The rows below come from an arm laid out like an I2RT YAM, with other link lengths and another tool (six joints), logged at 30 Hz.
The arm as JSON. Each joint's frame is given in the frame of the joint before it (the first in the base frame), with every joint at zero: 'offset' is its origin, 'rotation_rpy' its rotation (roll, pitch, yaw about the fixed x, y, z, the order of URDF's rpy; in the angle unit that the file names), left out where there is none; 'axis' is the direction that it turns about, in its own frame. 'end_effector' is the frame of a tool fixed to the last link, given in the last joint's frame.
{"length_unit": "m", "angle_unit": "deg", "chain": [
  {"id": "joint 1", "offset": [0.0, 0.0, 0.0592], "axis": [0.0, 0.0, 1.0]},
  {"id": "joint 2", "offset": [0.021, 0.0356, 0.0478], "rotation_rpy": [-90.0, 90.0, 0.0], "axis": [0.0, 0.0, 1.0]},
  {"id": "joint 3", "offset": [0.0, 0.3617, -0.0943], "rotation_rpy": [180.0, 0.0, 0.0], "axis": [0.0, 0.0, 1.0]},
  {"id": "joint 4", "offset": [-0.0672, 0.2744, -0.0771], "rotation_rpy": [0.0, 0.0, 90.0], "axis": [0.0, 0.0, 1.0]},
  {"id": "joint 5", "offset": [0.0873, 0.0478, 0.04], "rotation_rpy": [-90.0, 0.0, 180.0], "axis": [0.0, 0.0, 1.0]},
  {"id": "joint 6", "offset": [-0.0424, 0.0, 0.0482], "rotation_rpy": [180.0, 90.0, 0.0], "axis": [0.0, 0.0, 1.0]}
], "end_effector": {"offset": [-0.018, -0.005, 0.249], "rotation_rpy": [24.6, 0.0, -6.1]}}
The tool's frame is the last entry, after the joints.
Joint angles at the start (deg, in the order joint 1, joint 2, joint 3, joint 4, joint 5, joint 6): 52.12 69.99 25.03 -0.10 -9.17 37.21
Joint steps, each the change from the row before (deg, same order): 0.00 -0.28 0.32 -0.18 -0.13 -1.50; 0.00 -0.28 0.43 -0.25 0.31 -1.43; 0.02 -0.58 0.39 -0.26 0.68 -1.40; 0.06 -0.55 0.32 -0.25 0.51 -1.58; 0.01 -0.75 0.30 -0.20 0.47 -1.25; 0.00 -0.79 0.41 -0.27 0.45 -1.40; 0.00 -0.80 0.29 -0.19 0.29 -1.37; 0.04 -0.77 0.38 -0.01 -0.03 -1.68; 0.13 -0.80 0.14 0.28 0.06 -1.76; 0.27 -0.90 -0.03 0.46 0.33 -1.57; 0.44 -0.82 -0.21 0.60 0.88 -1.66; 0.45 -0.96 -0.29 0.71 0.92 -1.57; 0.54 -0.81 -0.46 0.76 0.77 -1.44; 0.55 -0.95 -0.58 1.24 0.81 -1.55; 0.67 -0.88 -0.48 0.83 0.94 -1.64; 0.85 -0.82 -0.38 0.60 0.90 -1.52
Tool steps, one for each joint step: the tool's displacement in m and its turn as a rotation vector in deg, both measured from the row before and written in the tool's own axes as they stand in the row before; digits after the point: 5 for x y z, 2 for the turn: 0.00279 -0.00273 -0.00029 0.32 -0.39 -1.55; 0.00465 -0.00130 -0.00098 -0.05 -0.13 -1.59; 0.00644 -0.00084 -0.00230 -0.27 0.21 -1.77; 0.00512 -0.00110 -0.00201 -0.15 -0.03 -1.87; 0.00632 -0.00181 -0.00256 -0.07 0.30 -1.64; 0.00723 -0.00219 -0.00275 -0.05 0.30 -1.80; 0.00625 -0.00240 -0.00260 0.06 0.24 -1.73; 0.00745 -0.00446 -0.00170 0.45 0.18 -2.10; 0.00688 -0.00407 -0.00159 0.42 0.20 -2.27; 0.00694 -0.00359 -0.00185 0.27 0.38 -2.24; 0.00598 -0.00127 -0.00213 -0.19 0.31 -2.38; 0.00669 -0.00138 -0.00259 -0.21 0.51 -2.37; 0.00408 -0.00160 -0.00165 -0.08 0.27 -2.12; 0.00672 -0.00199 -0.00188 -0.04 0.68 -2.43; 0.00485 -0.00160 -0.00191 -0.17 0.30 -2.37; 0.00402 -0.00270 -0.00127 -0.02 0.13 -2.22
